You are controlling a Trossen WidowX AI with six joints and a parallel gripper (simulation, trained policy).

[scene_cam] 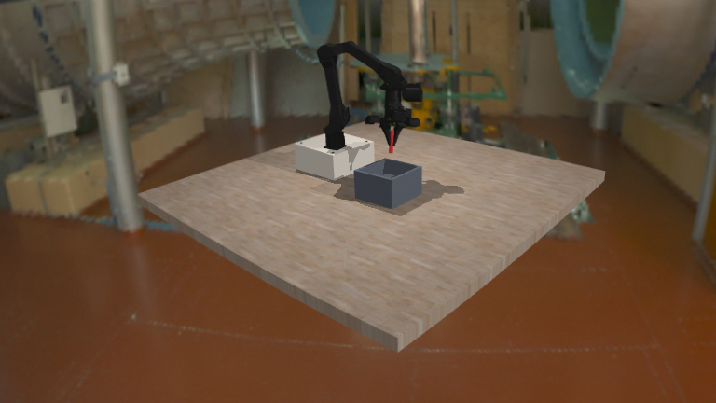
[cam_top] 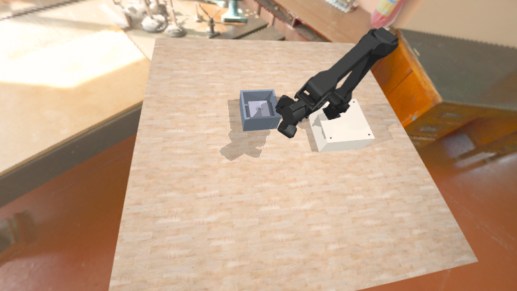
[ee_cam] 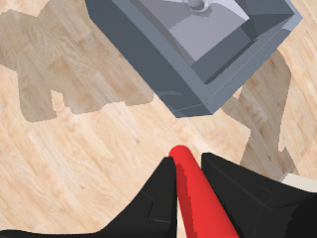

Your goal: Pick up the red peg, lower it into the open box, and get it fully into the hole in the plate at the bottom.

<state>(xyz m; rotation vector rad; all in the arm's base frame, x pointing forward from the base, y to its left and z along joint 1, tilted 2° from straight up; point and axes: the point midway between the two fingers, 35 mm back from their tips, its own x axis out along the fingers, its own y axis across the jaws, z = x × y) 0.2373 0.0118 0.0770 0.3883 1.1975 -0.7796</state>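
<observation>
The light plate is 13 cm to the right of my gripper tip, 9 cm below it and 6 cm ahead of it. The rest, counted from my gripper tip: grey box: 13 cm to the right, 11 cm below, 6 cm ahead; red peg: 1 cm to the left, 1 cm above.
</observation>
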